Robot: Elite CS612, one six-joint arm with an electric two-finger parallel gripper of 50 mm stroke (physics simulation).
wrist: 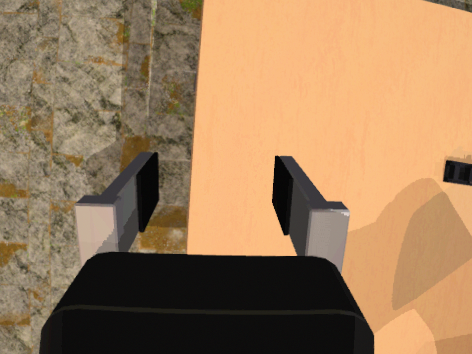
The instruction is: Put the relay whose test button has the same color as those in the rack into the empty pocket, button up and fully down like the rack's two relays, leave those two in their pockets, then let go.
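Places are measured from the arm's base along level axes (x left, y back, z up), in metres.
Pixels of known places: gripper, fingertip midpoint: [216,178].
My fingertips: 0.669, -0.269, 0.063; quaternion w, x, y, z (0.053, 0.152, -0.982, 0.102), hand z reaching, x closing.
Behind a point stands the place of what it marks, as x, y, z.
My gripper [216,178] @(0.669, -0.269, 0.063) is open, with nothing between its two fingers. It hangs high over the left edge of the table. A small black object [458,172] @(0.264, -0.372, -0.254) is cut off by the right edge of the view, well to the right of the gripper; part of it shows, with dark recesses on top, and I cannot tell whether it is the rack or something else. No relay and no test button can be made out in this view.
The light wooden table [320,85] @(0.519, -0.417, -0.278) fills the middle and right of the view. Its left edge runs nearly upright between the fingers. A stone-patterned floor [85,100] lies left of it. Shadows fall on the table at the lower right.
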